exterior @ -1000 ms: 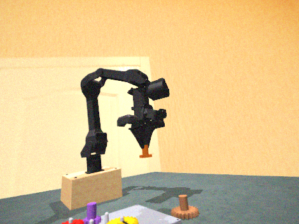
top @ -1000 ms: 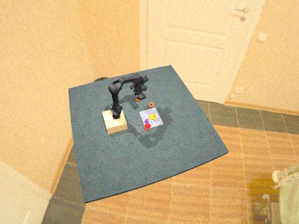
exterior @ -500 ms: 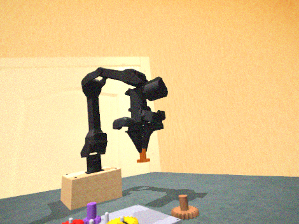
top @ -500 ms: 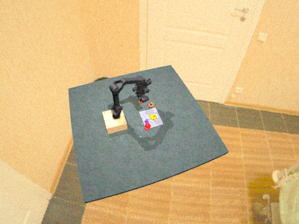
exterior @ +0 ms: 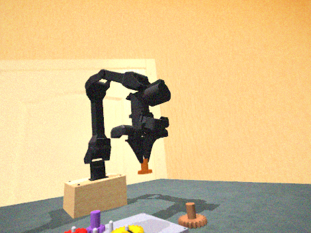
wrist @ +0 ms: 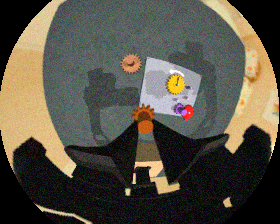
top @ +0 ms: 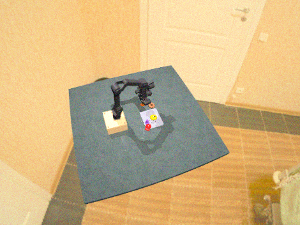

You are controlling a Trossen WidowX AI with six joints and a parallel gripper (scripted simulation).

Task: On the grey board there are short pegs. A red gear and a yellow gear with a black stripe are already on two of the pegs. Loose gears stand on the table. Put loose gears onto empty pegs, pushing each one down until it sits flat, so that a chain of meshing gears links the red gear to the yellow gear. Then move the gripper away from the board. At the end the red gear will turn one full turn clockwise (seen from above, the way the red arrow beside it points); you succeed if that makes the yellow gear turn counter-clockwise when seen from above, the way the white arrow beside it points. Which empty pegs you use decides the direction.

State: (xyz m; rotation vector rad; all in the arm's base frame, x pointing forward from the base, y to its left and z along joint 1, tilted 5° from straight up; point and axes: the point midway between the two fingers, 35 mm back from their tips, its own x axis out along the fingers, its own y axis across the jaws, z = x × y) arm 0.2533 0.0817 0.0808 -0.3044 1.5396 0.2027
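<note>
The purple gear is 1 cm ahead of my gripper tip, 14 cm to the right of it and 12 cm below it. The rest, counted from my gripper tip: orange gear (1 cm below); yellow gear (8 cm ahead, 9 cm to the right, 12 cm below); brown gear (10 cm ahead, 6 cm to the left, 12 cm below).
</note>
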